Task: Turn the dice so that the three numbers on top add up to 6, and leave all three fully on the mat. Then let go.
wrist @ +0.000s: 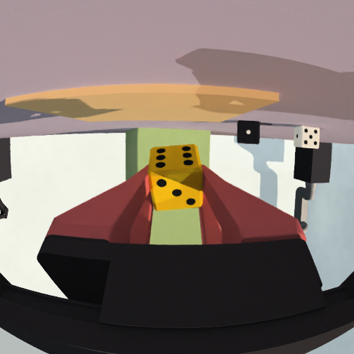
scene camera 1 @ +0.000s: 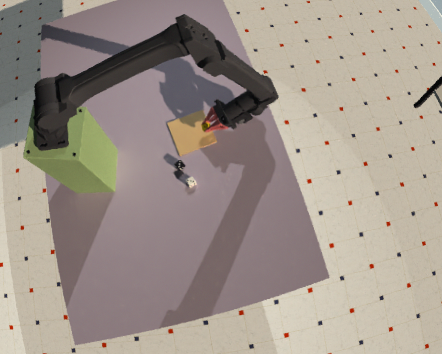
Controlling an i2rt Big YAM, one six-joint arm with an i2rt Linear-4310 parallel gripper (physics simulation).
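Places are measured from the arm's base along level axes (x down, y left, z ahead), in metres.
Pixels of known places: gripper, fingertip midpoint: (scene camera 1: pixel 203 128); arm's base, origin of the base link: (scene camera 1: pixel 52 129).
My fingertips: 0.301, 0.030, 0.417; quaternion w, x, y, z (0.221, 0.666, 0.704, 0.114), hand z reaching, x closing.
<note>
For each thing: its top centre in the pictures, then the offset to it from my fingertips, as dx, dy, dz. Level surfaces: height alone.
- yellow die, middle of its top: (scene camera 1: pixel 206 125) -0.017, +0.002, +0.010
- orange mat, middle of its top: (scene camera 1: pixel 191 131) +0.040, +0.017, -0.043
- black die, middle of its top: (scene camera 1: pixel 179 164) +0.018, -0.100, -0.109
- white die, middle of its top: (scene camera 1: pixel 190 180) +0.018, -0.167, -0.085
- purple table surface, its level: dx +0.044
My gripper (scene camera 1: pixel 207 125) (wrist: pixel 175 173) is shut on the yellow die (scene camera 1: pixel 205 126) (wrist: pixel 176 159) and holds it above the right part of the orange mat (scene camera 1: pixel 186 139) (wrist: pixel 145 102). In the wrist view, where the floor side is at the top, the yellow die shows a six face and a three face. A black die (scene camera 1: pixel 179 164) (wrist: pixel 248 132) stands off the mat, beside its lower edge in the scene view; one pip faces the wrist camera. A white die (scene camera 1: pixel 191 182) (wrist: pixel 307 136) stands off the mat, beyond the black die; five pips face the wrist camera.
The purple table surface (scene camera 1: pixel 145 250) (wrist: pixel 100 40) lies around the mat. A green block (scene camera 1: pixel 97 160) (wrist: pixel 142 140) under the arm's base stands left of the mat in the scene view. The arm and its shadow cross above the surface.
</note>
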